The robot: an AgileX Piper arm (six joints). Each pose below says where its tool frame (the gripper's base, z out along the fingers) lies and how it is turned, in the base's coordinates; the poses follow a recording.
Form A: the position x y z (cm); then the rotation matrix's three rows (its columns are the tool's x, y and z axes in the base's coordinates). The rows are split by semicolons.
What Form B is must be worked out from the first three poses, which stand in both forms.
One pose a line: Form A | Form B
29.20 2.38 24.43; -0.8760 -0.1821 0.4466; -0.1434 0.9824 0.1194; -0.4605 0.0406 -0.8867 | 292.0 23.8 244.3; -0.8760 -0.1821 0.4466; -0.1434 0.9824 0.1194; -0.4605 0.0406 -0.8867
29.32 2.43 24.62; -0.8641 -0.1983 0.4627; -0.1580 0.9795 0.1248; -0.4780 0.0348 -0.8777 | 293.2 24.3 246.2; -0.8641 -0.1983 0.4627; -0.1580 0.9795 0.1248; -0.4780 0.0348 -0.8777
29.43 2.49 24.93; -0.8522 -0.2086 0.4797; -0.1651 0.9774 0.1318; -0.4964 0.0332 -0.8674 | 294.3 24.9 249.3; -0.8522 -0.2086 0.4797; -0.1651 0.9774 0.1318; -0.4964 0.0332 -0.8674
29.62 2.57 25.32; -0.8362 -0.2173 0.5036; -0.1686 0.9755 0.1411; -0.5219 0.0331 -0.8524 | 296.2 25.7 253.2; -0.8362 -0.2173 0.5036; -0.1686 0.9755 0.1411; -0.5219 0.0331 -0.8524
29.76 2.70 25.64; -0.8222 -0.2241 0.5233; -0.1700 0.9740 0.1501; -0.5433 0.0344 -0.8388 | 297.6 27.0 256.4; -0.8222 -0.2241 0.5233; -0.1700 0.9740 0.1501; -0.5433 0.0344 -0.8388
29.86 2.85 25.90; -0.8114 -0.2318 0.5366; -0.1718 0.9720 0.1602; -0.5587 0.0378 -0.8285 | 298.6 28.5 259.0; -0.8114 -0.2318 0.5366; -0.1718 0.9720 0.1602; -0.5587 0.0378 -0.8285
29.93 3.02 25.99; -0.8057 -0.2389 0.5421; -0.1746 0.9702 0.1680; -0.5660 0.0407 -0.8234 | 299.3 30.2 259.9; -0.8057 -0.2389 0.5421; -0.1746 0.9702 0.1680; -0.5660 0.0407 -0.8234
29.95 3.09 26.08; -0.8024 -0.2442 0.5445; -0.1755 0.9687 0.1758; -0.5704 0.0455 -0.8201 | 299.5 30.9 260.8; -0.8024 -0.2442 0.5445; -0.1755 0.9687 0.1758; -0.5704 0.0455 -0.8201
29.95 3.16 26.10; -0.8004 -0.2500 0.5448; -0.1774 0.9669 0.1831; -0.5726 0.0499 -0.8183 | 299.5 31.6 261.0; -0.8004 -0.2500 0.5448; -0.1774 0.9669 0.1831; -0.5726 0.0499 -0.8183
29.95 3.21 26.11; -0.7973 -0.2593 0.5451; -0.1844 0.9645 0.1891; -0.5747 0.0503 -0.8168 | 299.5 32.1 261.1; -0.7973 -0.2593 0.5451; -0.1844 0.9645 0.1891; -0.5747 0.0503 -0.8168
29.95 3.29 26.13; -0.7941 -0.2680 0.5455; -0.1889 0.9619 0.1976; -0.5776 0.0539 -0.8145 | 299.5 32.9 261.3; -0.7941 -0.2680 0.5455; -0.1889 0.9619 0.1976; -0.5776 0.0539 -0.8145
